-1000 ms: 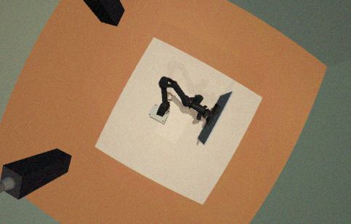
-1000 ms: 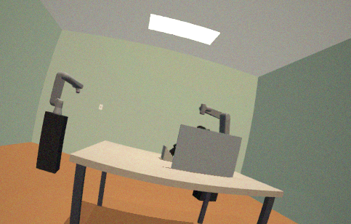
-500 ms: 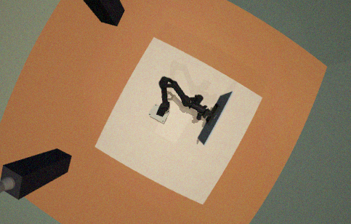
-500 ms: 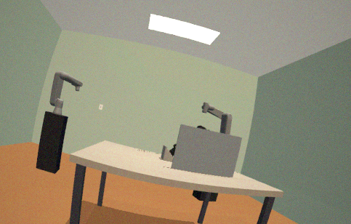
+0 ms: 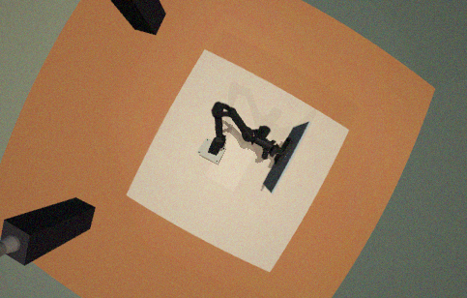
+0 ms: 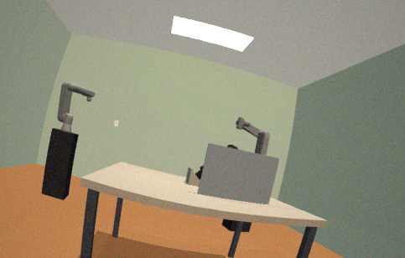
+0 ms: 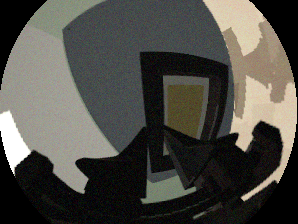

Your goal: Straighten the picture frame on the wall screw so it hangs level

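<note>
The picture frame lies 1 cm ahead of my gripper tip, 2 cm to the left of it and 5 cm below it. Round my gripper tip: blue-grey wall panel: 2 cm ahead, 1 cm to the right, 7 cm below.
</note>
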